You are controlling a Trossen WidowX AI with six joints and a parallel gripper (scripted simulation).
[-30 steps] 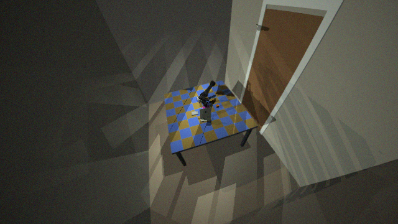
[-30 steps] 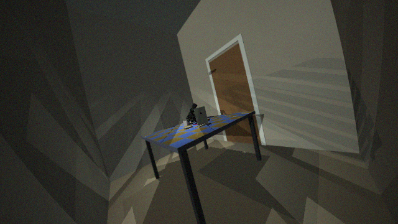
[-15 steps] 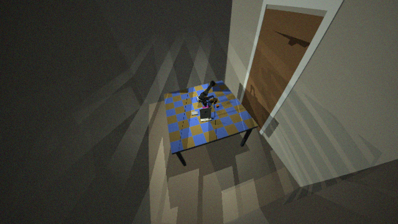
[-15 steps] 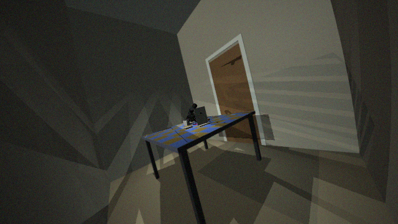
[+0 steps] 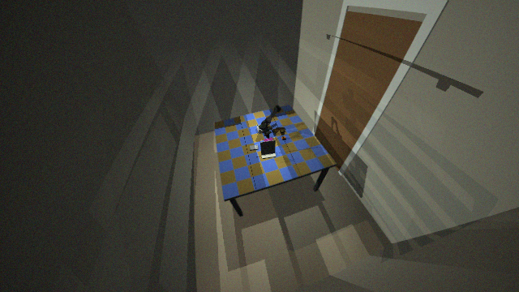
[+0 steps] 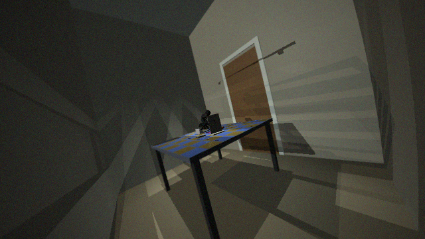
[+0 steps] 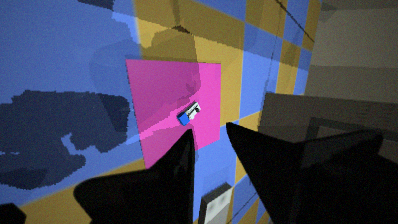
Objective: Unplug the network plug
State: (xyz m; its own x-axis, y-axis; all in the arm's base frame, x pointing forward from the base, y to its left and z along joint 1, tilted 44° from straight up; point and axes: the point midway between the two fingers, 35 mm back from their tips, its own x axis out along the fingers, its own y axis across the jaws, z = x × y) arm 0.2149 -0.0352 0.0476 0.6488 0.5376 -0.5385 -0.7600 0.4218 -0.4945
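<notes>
Now: gripper tip 1 cm short of the blue plug and 4 cm above it. The rest, counted from my gripper tip: orange object: 5 cm ahead, 20 cm to the left, 4 cm below; upright panel: 21 cm ahead, 10 cm to the right, 5 cm above.
</notes>
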